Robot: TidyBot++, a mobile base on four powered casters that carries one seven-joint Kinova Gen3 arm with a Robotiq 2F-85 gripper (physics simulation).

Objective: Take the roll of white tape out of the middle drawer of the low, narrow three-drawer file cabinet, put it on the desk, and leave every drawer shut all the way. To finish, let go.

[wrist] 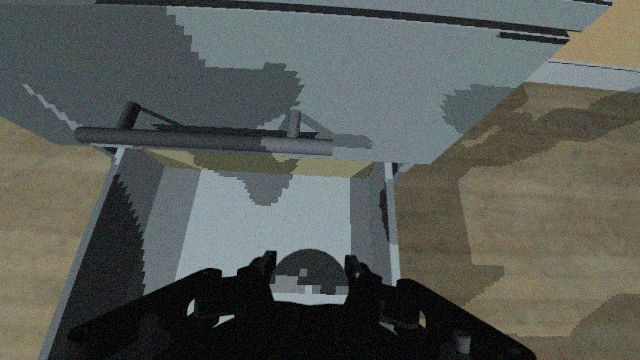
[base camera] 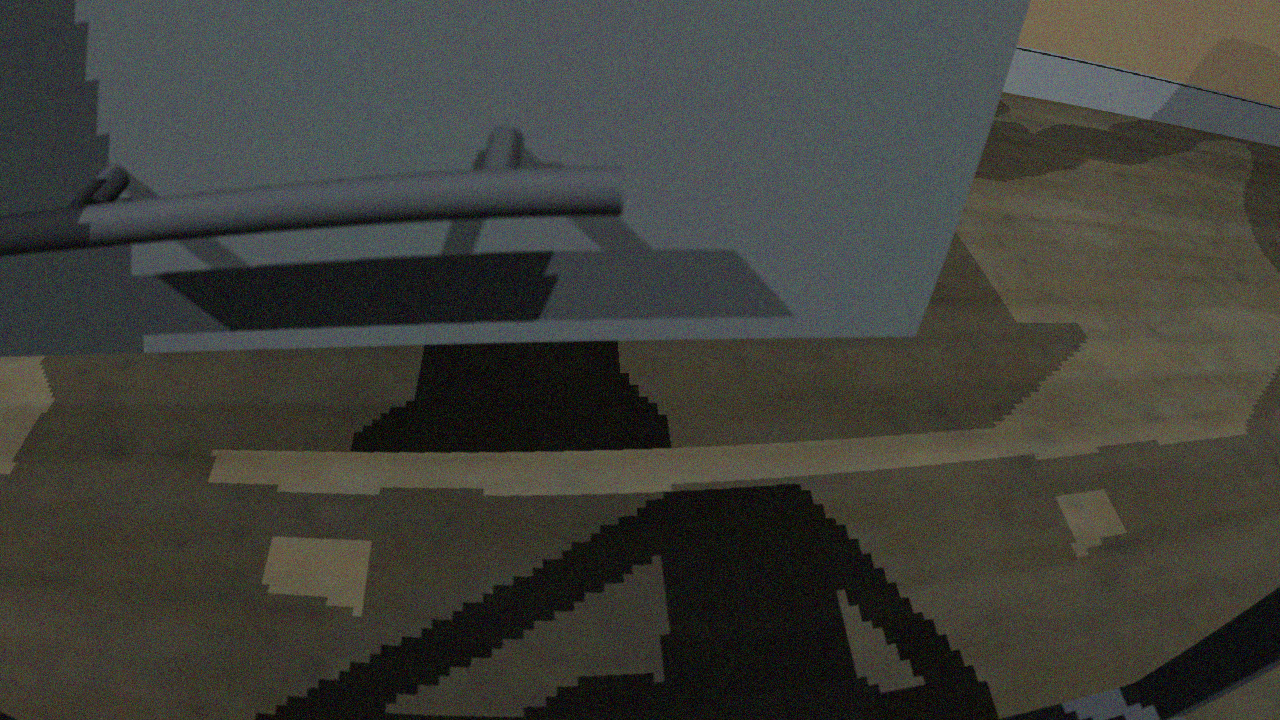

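My gripper [wrist: 310, 266] is shut on the roll of white tape [wrist: 309, 276], which shows as a round, shaded shape between the fingertips. They are over the open middle drawer [wrist: 270, 225], whose pale floor and side walls show below. The grey file cabinet [wrist: 380, 85] rises behind, with a closed drawer front and its bar handle [wrist: 210, 139] above the open drawer. In the base view, a grey drawer front [base camera: 760, 179] with a bar handle [base camera: 375, 200] is close in front. The gripper, the tape and the desk do not show in the base view.
A yellowish band [wrist: 325, 167] shows at the back of the open drawer. Wooden floor [base camera: 1145, 268] [wrist: 550, 215] lies beside the cabinet, with a pale baseboard [base camera: 1092, 85] [wrist: 585, 77] and a tan wall [base camera: 1136, 35] [wrist: 615, 40] at the back right. Dark shadows cross the floor.
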